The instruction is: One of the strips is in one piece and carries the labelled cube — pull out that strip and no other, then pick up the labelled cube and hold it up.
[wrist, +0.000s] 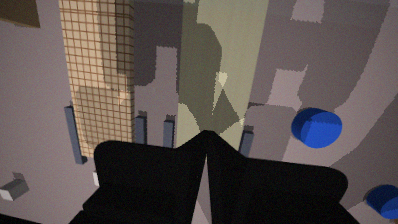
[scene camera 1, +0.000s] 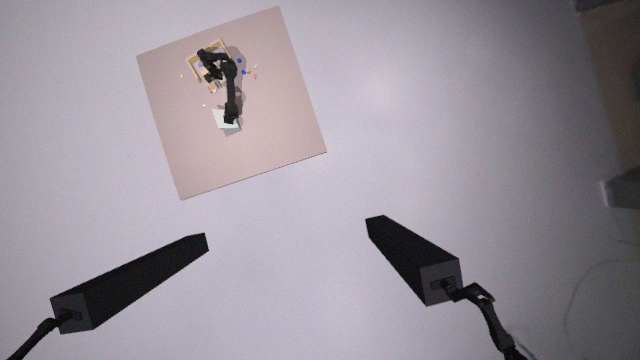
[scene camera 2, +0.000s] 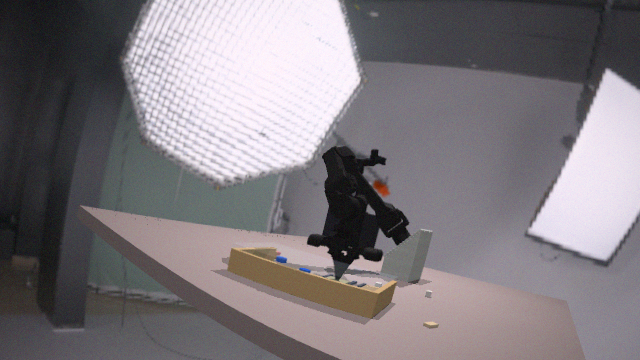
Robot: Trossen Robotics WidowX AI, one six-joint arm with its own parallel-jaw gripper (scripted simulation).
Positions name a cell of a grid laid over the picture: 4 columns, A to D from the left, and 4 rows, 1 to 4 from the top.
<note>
In view: the gripper (scene camera 2: C4), a blue cylinder (wrist: D3) and a tan wooden tray (scene camera 2: C4).
The gripper is seen too in the wrist view (wrist: C3).
</note>
